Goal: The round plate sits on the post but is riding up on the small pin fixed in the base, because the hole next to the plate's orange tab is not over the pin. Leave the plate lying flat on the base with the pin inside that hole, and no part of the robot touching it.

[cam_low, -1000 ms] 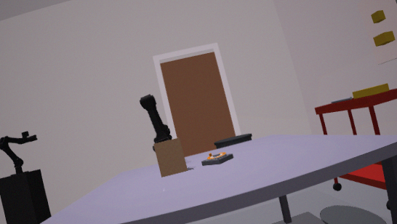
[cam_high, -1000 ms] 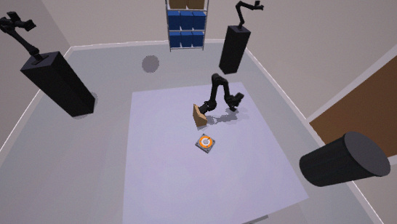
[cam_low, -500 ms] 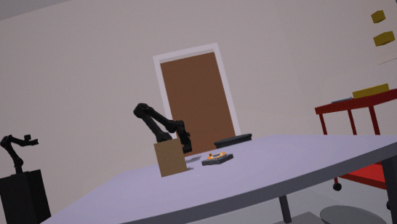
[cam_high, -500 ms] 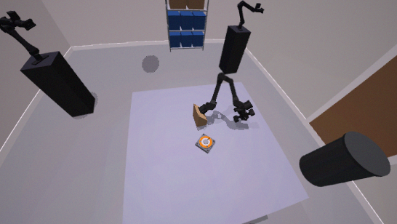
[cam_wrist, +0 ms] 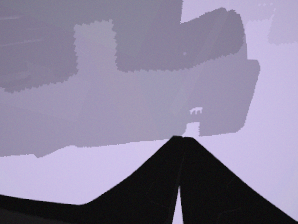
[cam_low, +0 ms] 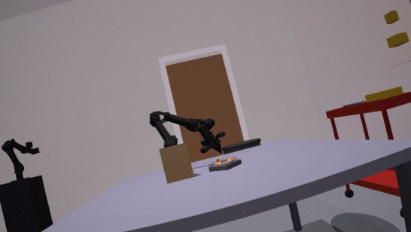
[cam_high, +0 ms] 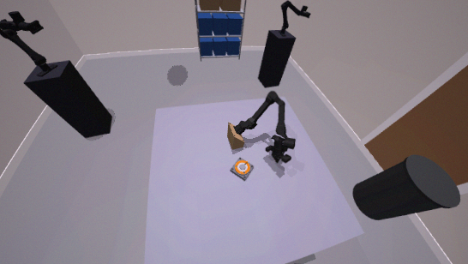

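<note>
Right now the dark grey base is 50 mm behind my gripper tip, 240 mm to the right of it and 30 mm below it.
</note>
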